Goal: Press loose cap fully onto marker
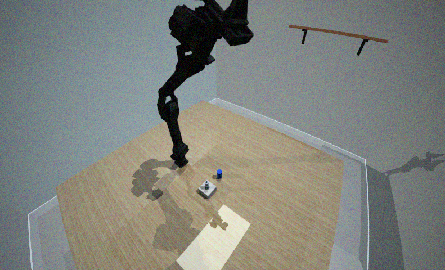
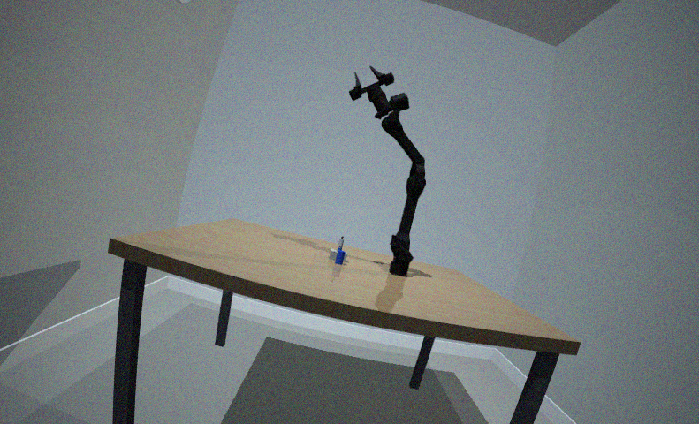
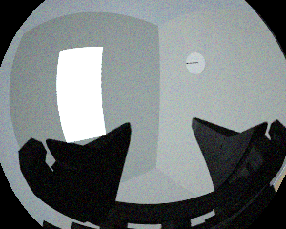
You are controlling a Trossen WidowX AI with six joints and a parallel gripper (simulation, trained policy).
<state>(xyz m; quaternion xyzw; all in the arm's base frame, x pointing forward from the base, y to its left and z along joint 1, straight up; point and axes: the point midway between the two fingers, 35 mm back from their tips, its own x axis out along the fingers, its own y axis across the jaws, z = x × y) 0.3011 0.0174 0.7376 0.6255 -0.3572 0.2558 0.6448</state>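
Right now the blue cap is 8 cm behind my gripper tip, 5 cm to the left of it and 74 cm below it. Round my gripper tip: marker: 8 cm behind, 5 cm to the right, 69 cm below; then holder block: 8 cm behind, 5 cm to the right, 75 cm below.
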